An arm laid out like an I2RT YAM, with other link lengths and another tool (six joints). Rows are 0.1 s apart.
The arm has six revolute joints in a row. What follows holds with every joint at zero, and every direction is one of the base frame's.
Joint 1 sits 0.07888 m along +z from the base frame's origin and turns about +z.
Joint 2 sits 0.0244 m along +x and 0.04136 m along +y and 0.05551 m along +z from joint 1 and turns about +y.
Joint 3 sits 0.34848 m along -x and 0.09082 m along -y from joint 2 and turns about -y.
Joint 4 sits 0.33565 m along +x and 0.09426 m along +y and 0.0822 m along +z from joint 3 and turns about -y.
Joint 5 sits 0.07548 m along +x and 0.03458 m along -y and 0.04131 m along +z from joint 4 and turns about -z.
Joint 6 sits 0.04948 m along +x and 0.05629 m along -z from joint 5 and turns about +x.
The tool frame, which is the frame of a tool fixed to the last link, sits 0.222 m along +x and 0.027 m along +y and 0.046 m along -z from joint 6; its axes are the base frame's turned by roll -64.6, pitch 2.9 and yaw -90 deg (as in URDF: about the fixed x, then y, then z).
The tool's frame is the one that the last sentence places.
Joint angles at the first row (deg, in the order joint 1, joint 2, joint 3, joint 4, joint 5, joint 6):
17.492 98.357 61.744 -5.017 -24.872 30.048
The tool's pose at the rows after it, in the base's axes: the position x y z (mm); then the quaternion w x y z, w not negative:
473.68, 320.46, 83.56, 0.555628, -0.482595, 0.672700, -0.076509
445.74, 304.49, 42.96, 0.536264, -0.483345, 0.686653, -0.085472
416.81, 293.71, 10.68, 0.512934, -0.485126, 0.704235, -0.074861
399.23, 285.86, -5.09, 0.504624, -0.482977, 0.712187, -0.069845
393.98, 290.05, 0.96, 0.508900, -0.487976, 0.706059, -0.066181
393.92, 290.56, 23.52, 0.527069, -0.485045, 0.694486, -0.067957
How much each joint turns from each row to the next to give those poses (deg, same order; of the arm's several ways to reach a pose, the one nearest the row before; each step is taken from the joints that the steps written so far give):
-1.231 -3.775 -9.851 4.665 -1.933 2.375
-0.088 -1.152 -7.133 3.774 1.740 0.186
-0.526 0.087 -4.752 1.493 -0.507 0.349
-0.614 -0.438 -3.434 1.762 -0.525 0.178
0.521 -1.135 -0.185 -0.609 -0.358 -0.351
-0.262 -3.508 -0.351 -0.879 -0.707 -0.354

